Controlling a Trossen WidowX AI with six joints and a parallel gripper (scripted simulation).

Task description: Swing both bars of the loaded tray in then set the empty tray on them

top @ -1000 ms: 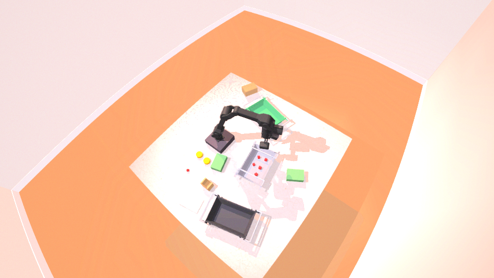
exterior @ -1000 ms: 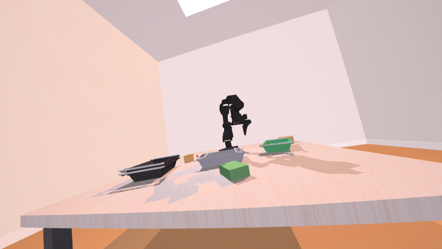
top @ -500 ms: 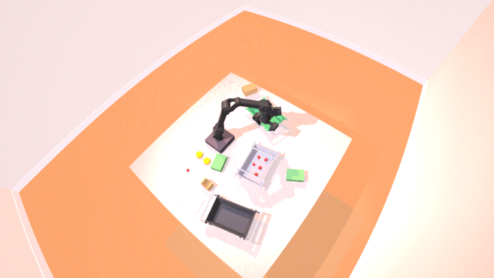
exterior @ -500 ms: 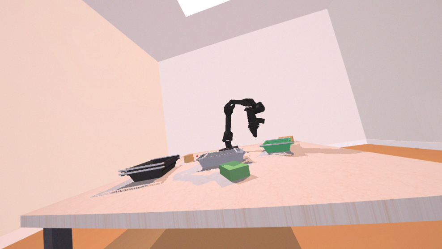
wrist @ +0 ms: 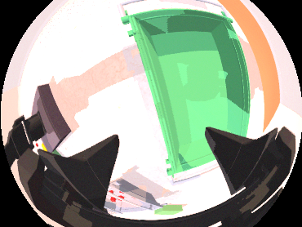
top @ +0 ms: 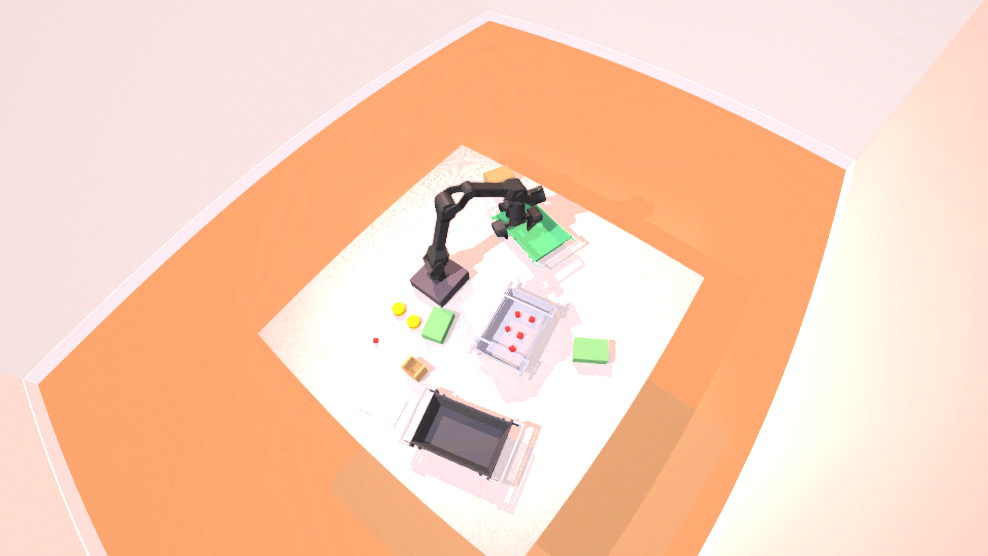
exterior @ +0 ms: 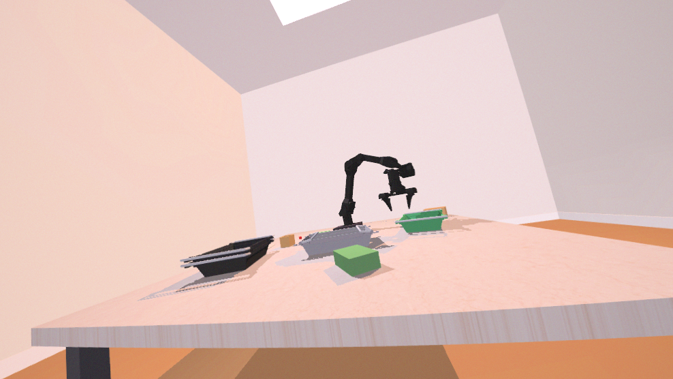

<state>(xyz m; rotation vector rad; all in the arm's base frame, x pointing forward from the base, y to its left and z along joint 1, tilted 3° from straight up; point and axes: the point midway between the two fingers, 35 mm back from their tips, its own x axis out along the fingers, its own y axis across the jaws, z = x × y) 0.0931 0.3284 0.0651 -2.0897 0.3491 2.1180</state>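
My gripper tip is 9 cm to the right of the green tray, 5 cm above it and 2 cm past it. The rest, counted from my gripper tip: red block (66 cm to the right, 9 cm below, 4 cm behind).
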